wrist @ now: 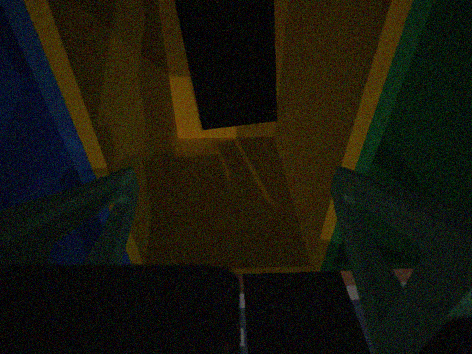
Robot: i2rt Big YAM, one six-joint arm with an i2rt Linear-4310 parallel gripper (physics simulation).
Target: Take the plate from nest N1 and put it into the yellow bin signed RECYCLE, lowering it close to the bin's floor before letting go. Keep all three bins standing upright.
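Frame: origin at the arm's base, x ahead, y left, z up, level; millimetres.
Seen in the pictures: gripper, fingertip midpoint: (235,178).
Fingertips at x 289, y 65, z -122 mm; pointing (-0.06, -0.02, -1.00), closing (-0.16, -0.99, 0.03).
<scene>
Pixels of each thing's top centre, then the offset from my fingertips to it. "*": a spot on its surface instead.
- yellow bin, surface spot: (375,85) * dx +32, dy -63, dz -6 mm
- plate, middle of its top: (232,68) dx -1, dy -3, dz -170 mm
- blue bin, surface spot: (48,85) * dx +54, dy +65, dz -6 mm
- green bin, surface spot: (392,85) * dx +31, dy -70, dz -6 mm
The gripper (235,174) is open, with one dim grey-green finger at each side of the view and nothing between the fingers. The yellow bin (375,85) fills the middle, its side walls running up both sides; the fingertips are near its two long rims. The plate (235,60) shows as a narrow black shape inside the bin at the top centre, beyond the fingertips and apart from them. Its lower end looks slightly slanted. The dim picture does not show clearly whether it lies flat or stands on edge. Nest N1 and the RECYCLE sign do not show.
A blue bin (48,85) is close against the yellow bin's left side. A green bin (392,85) is close against its right side. Black gripper parts hide the bottom left. A thin striped strip (242,300) and a small reddish triangle (403,275) show near the bottom.
</scene>
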